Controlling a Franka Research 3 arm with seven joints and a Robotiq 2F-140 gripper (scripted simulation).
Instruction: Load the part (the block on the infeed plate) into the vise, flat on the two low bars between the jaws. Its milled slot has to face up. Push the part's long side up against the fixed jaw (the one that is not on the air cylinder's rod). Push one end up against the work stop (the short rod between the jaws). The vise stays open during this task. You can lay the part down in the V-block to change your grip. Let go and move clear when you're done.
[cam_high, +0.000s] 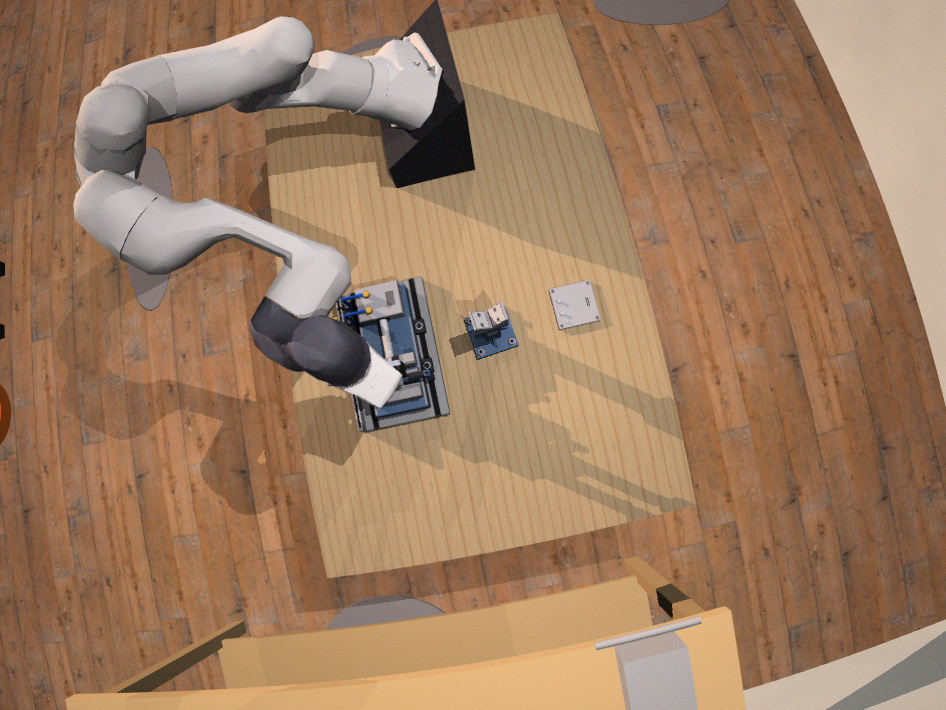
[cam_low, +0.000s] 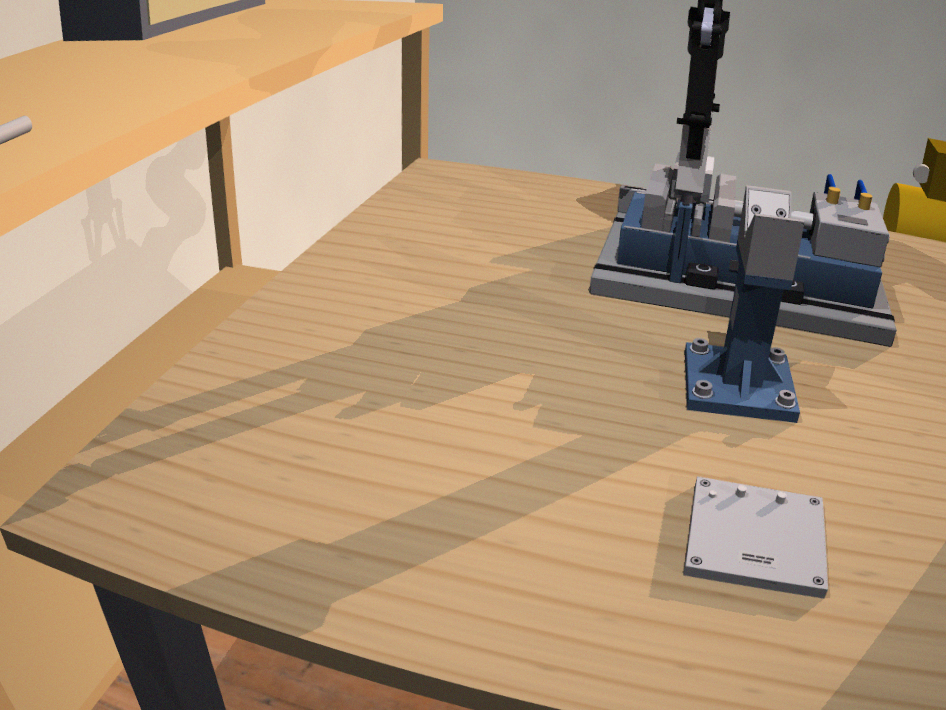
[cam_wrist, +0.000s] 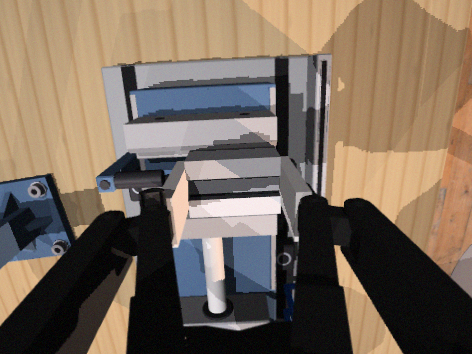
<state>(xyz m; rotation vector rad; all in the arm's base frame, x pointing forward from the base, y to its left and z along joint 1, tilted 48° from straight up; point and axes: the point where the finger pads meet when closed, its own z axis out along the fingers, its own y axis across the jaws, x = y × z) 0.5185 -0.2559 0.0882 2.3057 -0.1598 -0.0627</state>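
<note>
The part is 20 mm below my hand. From my hand the other things lie so: work stop: 10 mm ahead, 70 mm to the left, 30 mm below; then moving jaw: 30 mm behind, 20 mm to the left, 50 mm below; then fixed jaw: 30 mm ahead, 20 mm to the left, 50 mm below.
</note>
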